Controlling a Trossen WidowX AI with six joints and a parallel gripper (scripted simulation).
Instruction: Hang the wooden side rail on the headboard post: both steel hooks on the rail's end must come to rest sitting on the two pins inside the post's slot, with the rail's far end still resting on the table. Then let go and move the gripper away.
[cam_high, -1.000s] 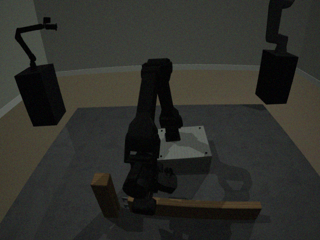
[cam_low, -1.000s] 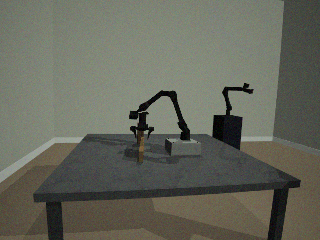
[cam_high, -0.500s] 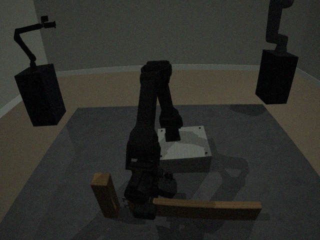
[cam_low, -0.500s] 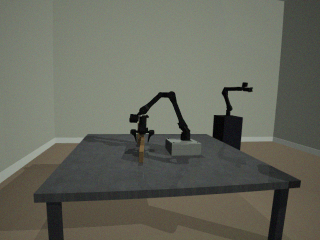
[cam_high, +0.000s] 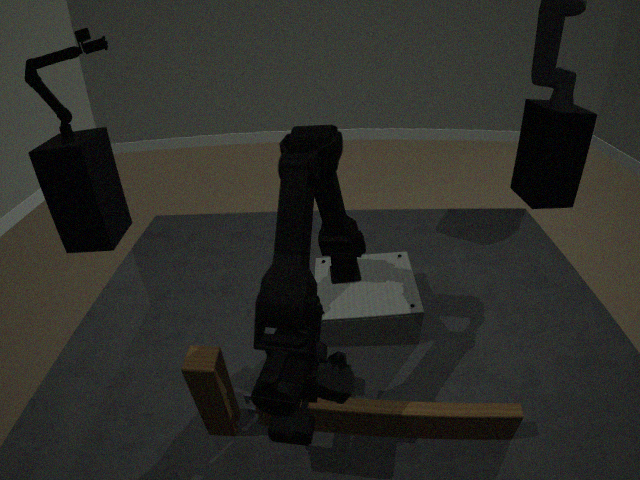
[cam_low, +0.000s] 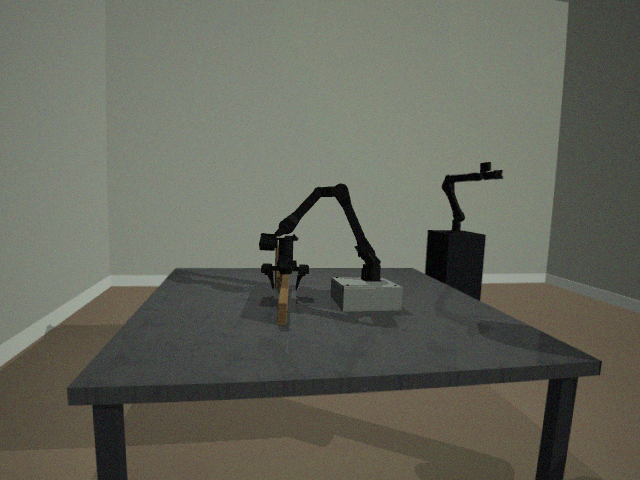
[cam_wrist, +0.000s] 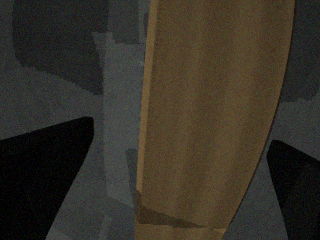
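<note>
My gripper tip is 1 cm past the wooden headboard post, 14 cm to the left of it and 6 cm below it.
</note>
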